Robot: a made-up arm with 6 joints.
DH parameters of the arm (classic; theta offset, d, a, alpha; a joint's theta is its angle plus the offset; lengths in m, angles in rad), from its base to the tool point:
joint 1: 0 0.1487 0 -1.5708
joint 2: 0.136 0 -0.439 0
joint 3: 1.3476 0 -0.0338 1.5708
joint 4: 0 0.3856 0 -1.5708
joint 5: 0 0 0.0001 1.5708
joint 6: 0 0.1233 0 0
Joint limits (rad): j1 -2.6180..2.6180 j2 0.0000..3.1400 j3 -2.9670..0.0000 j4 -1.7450..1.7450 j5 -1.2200..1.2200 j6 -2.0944..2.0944
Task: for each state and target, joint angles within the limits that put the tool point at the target. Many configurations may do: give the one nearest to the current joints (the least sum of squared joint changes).
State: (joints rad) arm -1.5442 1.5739 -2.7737 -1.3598 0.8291 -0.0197
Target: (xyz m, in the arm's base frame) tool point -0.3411 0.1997 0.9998
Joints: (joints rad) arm -0.6596 1.0280 -2.9112 -1.4343 0.4319 -0.0197
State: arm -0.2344 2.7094 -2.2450 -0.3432 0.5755 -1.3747
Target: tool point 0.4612 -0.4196 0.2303
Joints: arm -0.6805 2.0649 -1.4768 -0.3498 1.0180 -1.3747
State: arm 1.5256 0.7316 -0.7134 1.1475 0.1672 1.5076
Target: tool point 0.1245 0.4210 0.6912
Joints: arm 1.2769 1.2990 -1.3604 1.1509 0.0239 1.5076
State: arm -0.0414 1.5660 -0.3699 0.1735 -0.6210 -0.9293
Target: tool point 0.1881 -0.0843 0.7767
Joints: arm -0.3165 0.9212 -1.1166 0.2490 -0.7899 -0.9293
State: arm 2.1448 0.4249 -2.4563 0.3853 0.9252 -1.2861
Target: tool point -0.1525 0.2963 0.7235
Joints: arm 1.9570 1.2214 -1.6232 0.2761 1.0805 -1.2861
